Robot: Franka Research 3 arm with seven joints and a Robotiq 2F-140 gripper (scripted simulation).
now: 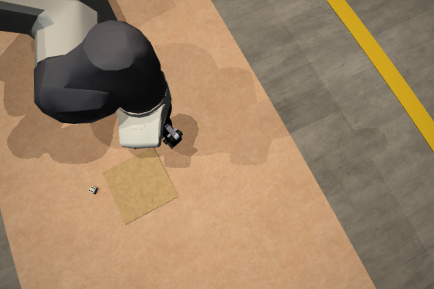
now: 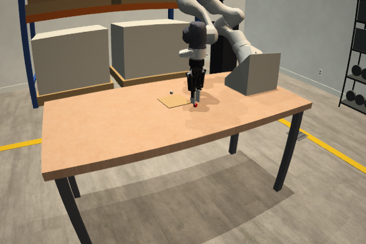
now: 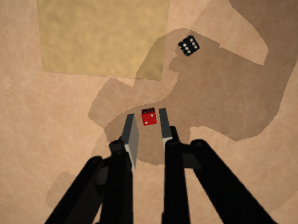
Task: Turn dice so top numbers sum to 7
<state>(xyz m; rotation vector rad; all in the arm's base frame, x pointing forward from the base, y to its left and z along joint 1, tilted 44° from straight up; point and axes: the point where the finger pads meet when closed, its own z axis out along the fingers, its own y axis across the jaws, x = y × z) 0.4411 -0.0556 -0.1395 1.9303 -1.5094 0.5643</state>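
My gripper is now 5 cm above the red die. From my hand the other things lie so: black die: 9 cm to the right, 5 cm below, 4 cm behind; then tan mat: 12 cm to the right, 6 cm ahead, 5 cm below; then white die: 22 cm to the right, 5 cm below, 2 cm ahead.
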